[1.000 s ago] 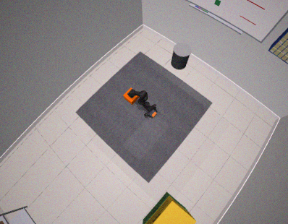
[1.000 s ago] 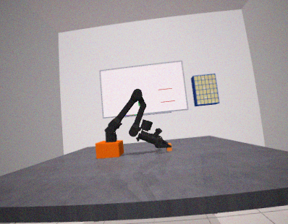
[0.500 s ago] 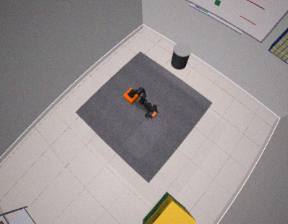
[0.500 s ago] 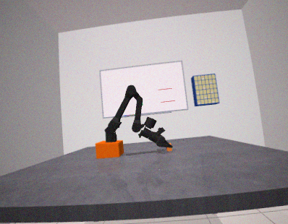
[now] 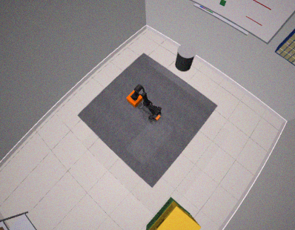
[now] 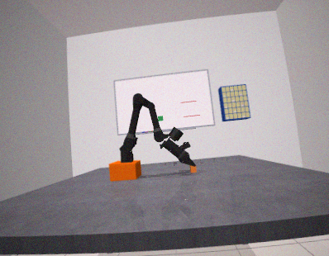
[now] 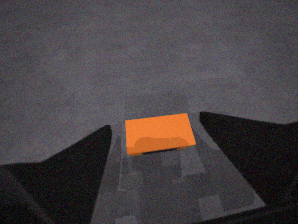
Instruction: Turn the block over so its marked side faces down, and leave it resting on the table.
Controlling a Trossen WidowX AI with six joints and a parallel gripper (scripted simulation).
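Right now my gripper tip is 20 mm past the block and 20 mm above it.
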